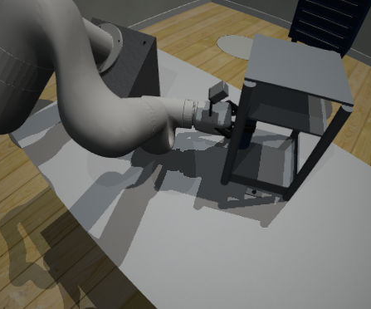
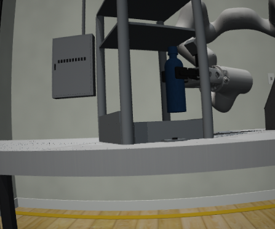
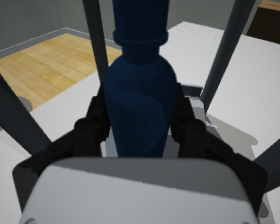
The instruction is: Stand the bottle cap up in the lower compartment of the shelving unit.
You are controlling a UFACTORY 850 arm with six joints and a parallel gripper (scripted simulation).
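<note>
Now: the shelving unit 7 cm ahead of my hand, 4 cm to the left of it and 2 cm above it. Round my hand: bottle: 2 cm above.
</note>
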